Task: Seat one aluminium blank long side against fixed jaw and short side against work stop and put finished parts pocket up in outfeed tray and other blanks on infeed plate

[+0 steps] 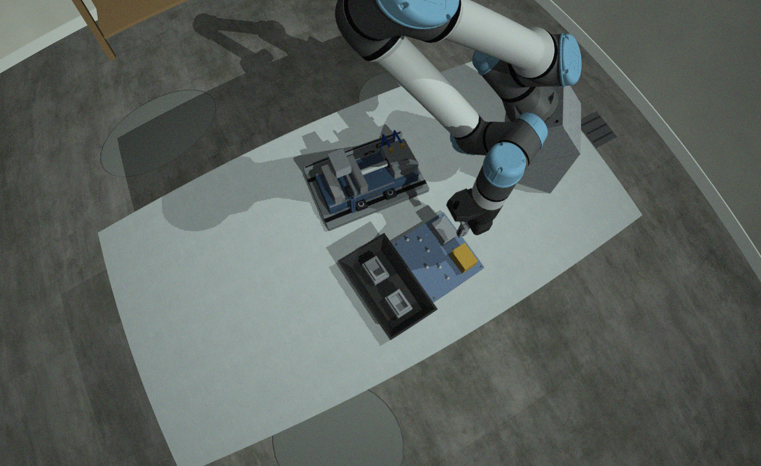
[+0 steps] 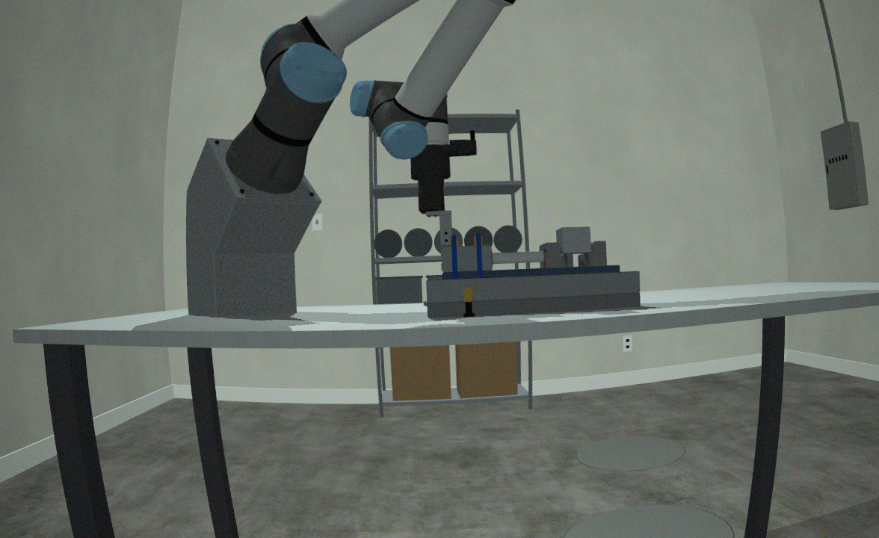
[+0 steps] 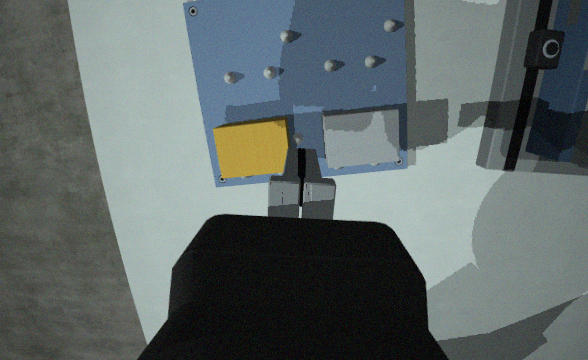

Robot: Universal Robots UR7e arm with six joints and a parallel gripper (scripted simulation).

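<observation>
The brass blank lies 100 mm below my hand and 40 mm to the left of it. From my hand the other things lie so: vise: 280 mm to the right, 110 mm ahead, 90 mm below; piston rod: 280 mm to the right, 90 mm ahead, 50 mm below; hose block: 270 mm to the right, 50 mm below, 20 mm ahead.
</observation>
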